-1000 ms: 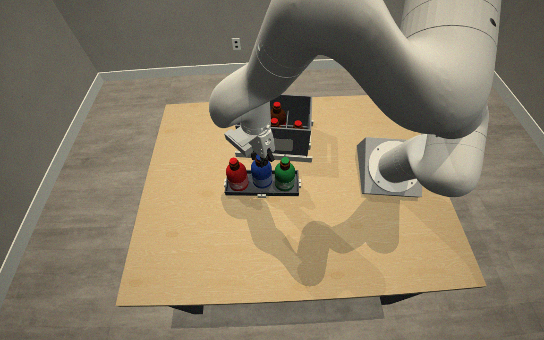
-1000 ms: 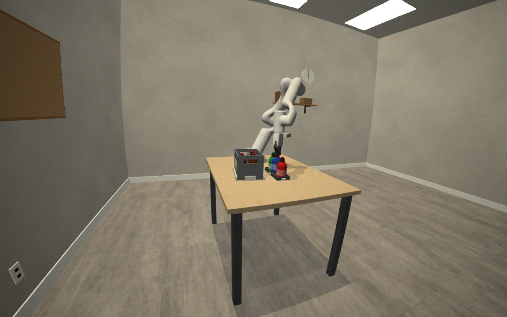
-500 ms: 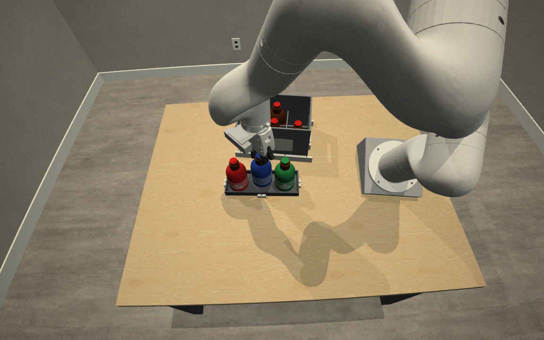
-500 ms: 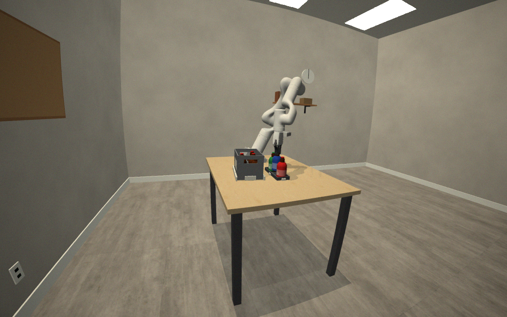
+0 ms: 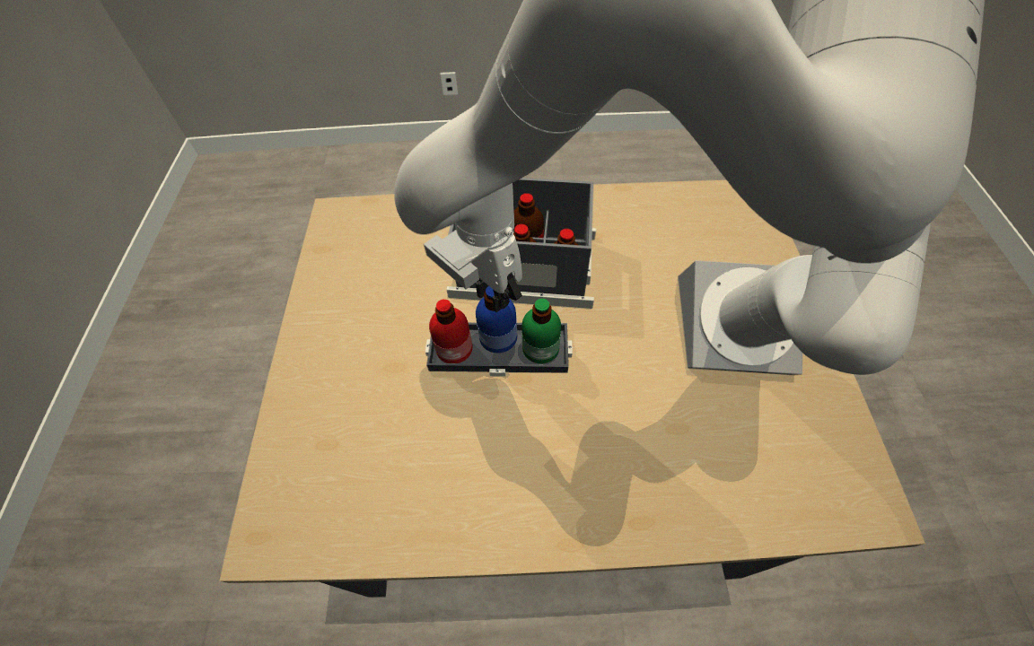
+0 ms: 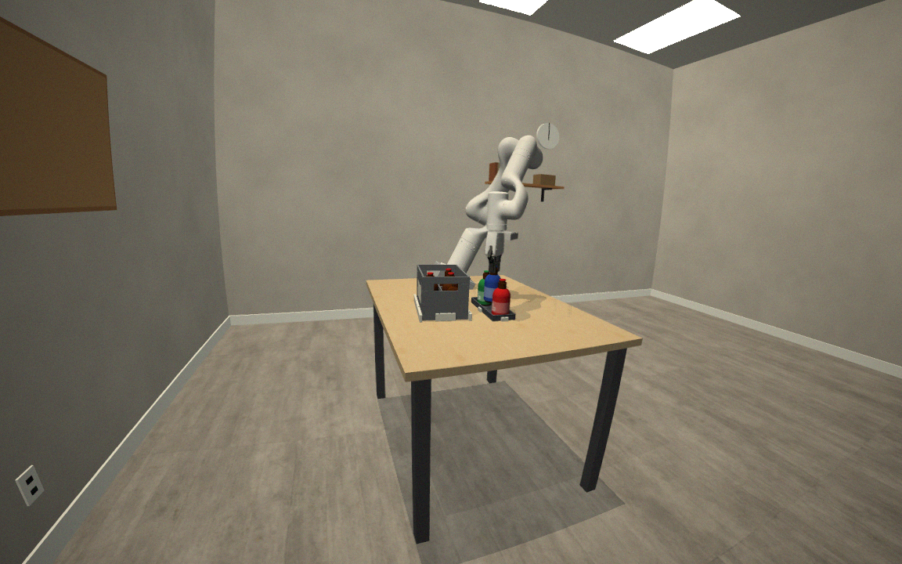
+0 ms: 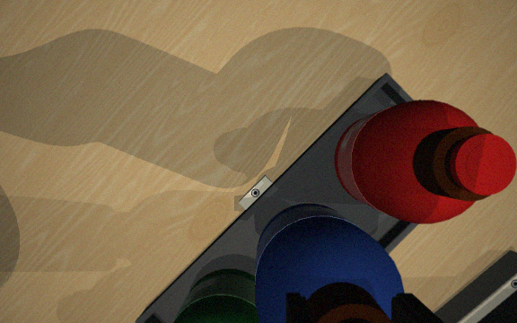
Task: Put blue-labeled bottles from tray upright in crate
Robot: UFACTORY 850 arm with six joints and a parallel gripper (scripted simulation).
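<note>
Now: hand 7 cm above the blue-labeled bottle. From my hand the other things lie so: red bottle: 11 cm below, 9 cm ahead, 1 cm to the left; then green bottle: 11 cm below, 8 cm behind; then dark tray: 18 cm below.
</note>
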